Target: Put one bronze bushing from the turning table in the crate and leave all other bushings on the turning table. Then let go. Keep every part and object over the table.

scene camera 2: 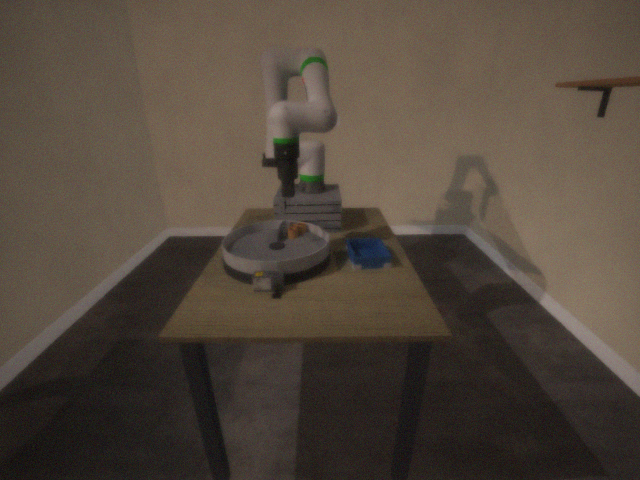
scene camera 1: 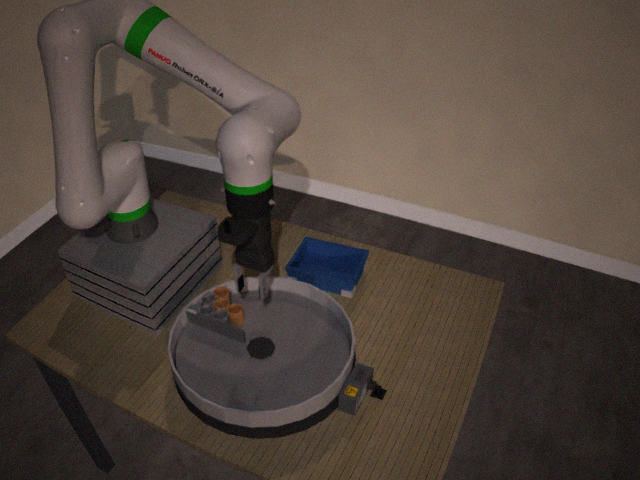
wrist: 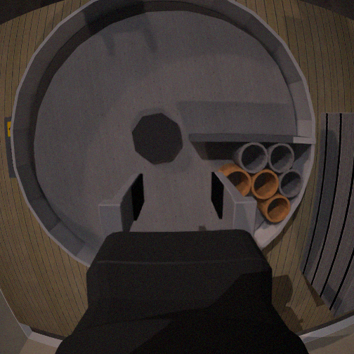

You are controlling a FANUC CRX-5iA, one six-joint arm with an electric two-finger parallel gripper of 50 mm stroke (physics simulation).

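Frame: origin at the arm's base, x ahead, y left, z up, level; metres.
Seen in the pictures: gripper, fingertip midpoint: [scene camera 2: 282,211] [scene camera 1: 251,292]; arm's base, link origin: [scene camera 2: 312,190] [scene camera 1: 132,227].
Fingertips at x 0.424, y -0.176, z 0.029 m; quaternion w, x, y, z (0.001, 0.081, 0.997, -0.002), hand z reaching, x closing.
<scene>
Pixels of each thing's top centre, then the offset from my fingertips to it. "*": a spot on its surface instead.
- blue crate, top centre: [scene camera 1: 327,259] [scene camera 2: 367,247] 0.084 m ahead, 0.326 m left, 0.143 m down
- thin grey divider, surface spot: [scene camera 1: 217,326] * 0.090 m back, 0.018 m right, 0.114 m down
- small grey box with a yellow label, surface spot: [scene camera 1: 355,397] * 0.259 m ahead, 0.115 m right, 0.135 m down
Three bronze bushings [scene camera 1: 236,315] [scene camera 2: 294,232] [wrist: 254,189] stand upright and close together on the turning table [scene camera 1: 258,415] [scene camera 2: 289,264] [wrist: 25,150], beside several grey bushings [scene camera 1: 220,314] [wrist: 237,156]. My gripper [scene camera 1: 252,294] [scene camera 2: 283,204] [wrist: 177,186] is open and empty. It hangs over the turning table, to one side of the group. In the wrist view its right finger stands close beside the nearest bronze bushing and partly overlaps it; the height gap is hard to tell. The blue crate [scene camera 1: 323,281] [scene camera 2: 373,263] stands on the table beside the turning table; no bushing shows in it.
A thin grey divider [scene camera 1: 217,326] [wrist: 240,138] stands on the turning table along the grey bushings. A small grey box with a yellow label [scene camera 1: 355,397] [scene camera 2: 266,282] adjoins its outer wall. The layered grey pedestal [scene camera 1: 144,268] [scene camera 2: 310,218] [wrist: 335,200] carries the arm. A wall shelf [scene camera 2: 594,82] is far right.
</scene>
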